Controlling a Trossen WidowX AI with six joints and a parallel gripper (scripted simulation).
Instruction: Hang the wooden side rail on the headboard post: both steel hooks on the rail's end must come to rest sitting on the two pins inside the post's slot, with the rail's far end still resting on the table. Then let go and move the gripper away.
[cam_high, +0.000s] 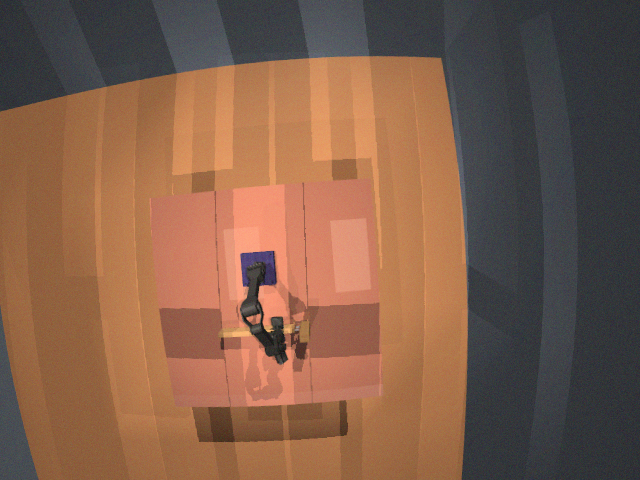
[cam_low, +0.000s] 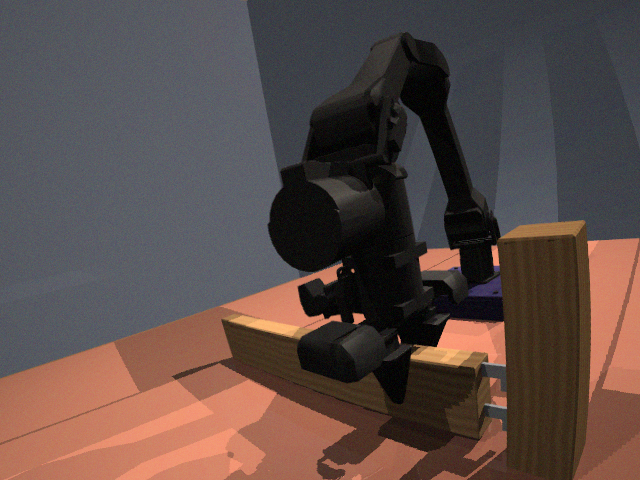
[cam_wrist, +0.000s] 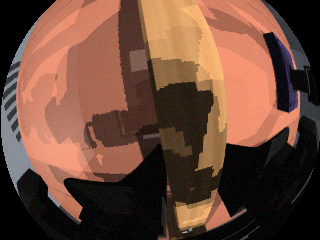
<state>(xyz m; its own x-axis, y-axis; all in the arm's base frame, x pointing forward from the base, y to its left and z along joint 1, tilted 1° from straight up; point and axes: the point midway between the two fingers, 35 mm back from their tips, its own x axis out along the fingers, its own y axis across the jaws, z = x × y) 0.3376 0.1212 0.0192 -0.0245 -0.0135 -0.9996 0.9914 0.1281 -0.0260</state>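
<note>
Right now the headboard post is 1 cm behind my gripper tip, 14 cm to the left of it and 6 cm above it.
</note>
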